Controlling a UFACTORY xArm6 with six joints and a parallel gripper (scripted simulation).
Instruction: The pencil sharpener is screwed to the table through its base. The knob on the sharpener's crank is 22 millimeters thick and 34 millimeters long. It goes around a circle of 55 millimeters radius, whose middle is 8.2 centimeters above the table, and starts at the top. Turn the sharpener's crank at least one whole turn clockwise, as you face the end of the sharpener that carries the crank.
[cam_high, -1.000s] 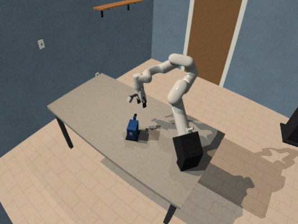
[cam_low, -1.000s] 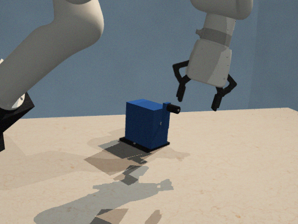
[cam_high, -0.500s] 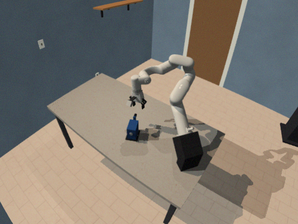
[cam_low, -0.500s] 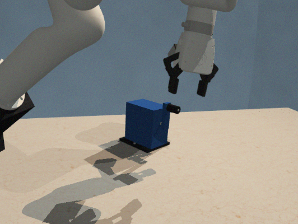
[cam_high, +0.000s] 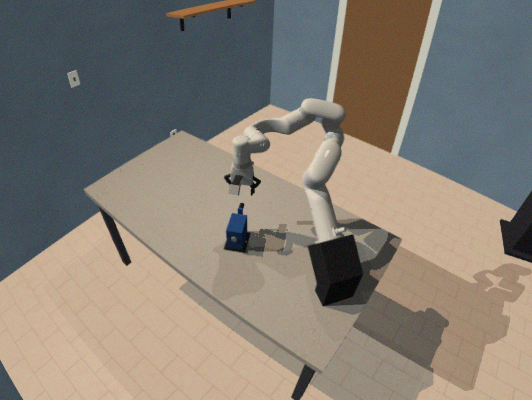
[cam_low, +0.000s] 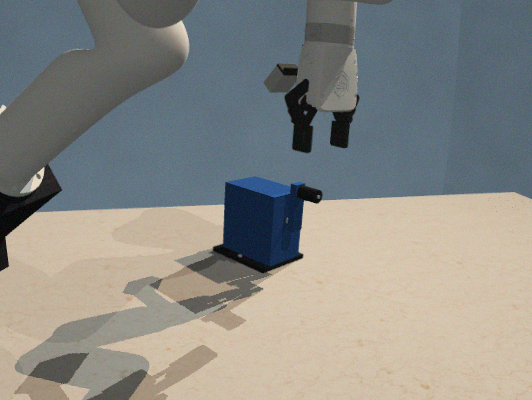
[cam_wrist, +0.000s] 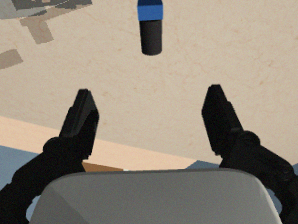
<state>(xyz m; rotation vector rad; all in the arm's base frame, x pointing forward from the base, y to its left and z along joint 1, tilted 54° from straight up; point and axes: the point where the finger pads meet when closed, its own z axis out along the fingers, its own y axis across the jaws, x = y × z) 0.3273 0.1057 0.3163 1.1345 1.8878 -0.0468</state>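
The crank is 2 cm to the left of my hand and 9 cm below it.
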